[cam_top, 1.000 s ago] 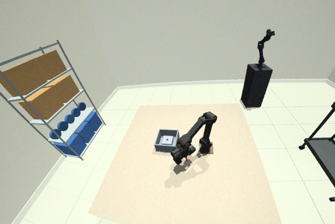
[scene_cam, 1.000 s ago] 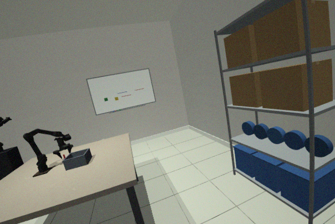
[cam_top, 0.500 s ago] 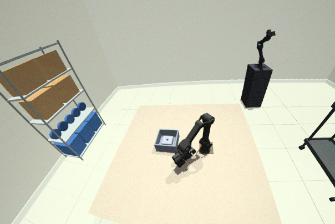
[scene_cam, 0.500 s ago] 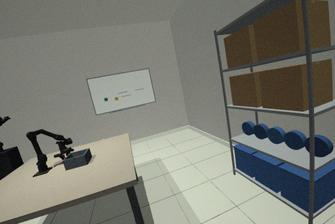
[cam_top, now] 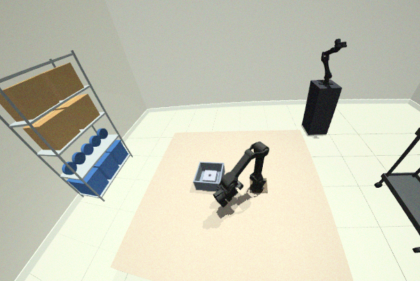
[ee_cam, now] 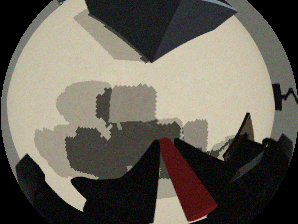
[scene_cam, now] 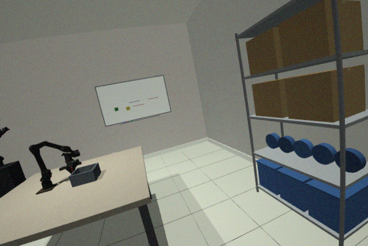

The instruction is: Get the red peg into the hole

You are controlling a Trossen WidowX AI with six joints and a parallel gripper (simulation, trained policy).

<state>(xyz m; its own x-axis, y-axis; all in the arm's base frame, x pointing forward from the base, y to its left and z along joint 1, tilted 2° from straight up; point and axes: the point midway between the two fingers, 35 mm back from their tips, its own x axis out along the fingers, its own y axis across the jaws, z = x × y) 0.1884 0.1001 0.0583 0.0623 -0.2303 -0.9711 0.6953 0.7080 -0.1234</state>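
The plate is 160 mm to the right of my gripper tip, 150 mm ahead of it and 20 mm above it. Also, from my gripper tip: grey-blue box: 160 mm to the right, 150 mm ahead; red peg: 40 mm above, 10 mm to the left.
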